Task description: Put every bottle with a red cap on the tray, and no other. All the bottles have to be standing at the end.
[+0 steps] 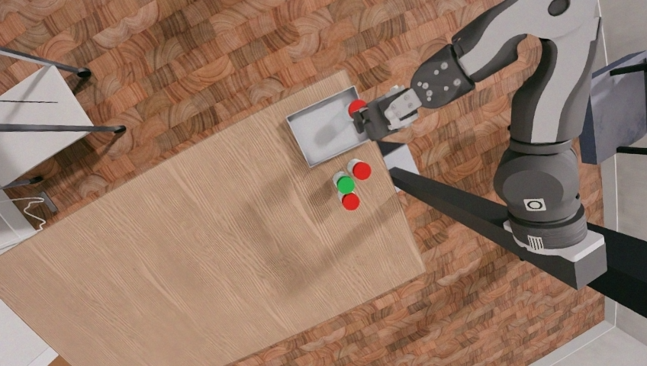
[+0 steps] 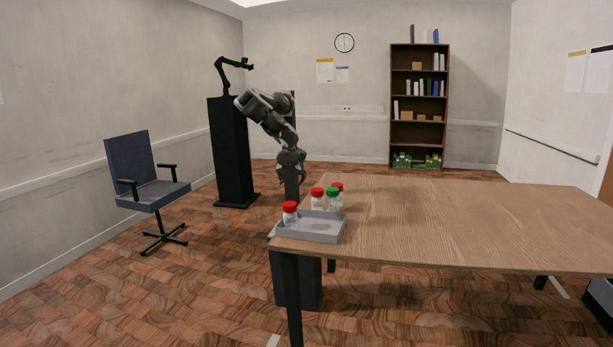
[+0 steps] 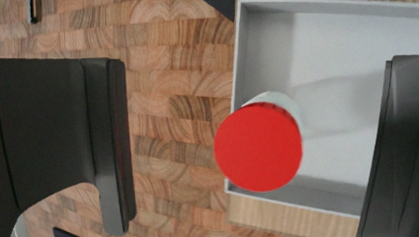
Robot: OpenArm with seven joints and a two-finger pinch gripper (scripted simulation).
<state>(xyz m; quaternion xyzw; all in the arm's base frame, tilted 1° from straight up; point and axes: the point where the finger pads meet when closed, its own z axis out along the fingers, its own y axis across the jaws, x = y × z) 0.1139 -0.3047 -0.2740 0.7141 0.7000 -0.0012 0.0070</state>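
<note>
The green-capped bottle lies 16 cm to the left of my hand, 14 cm below it and 13 cm ahead of it. Round my hand: grey tray: 17 cm below, 8 cm ahead, 1 cm to the right.
</note>
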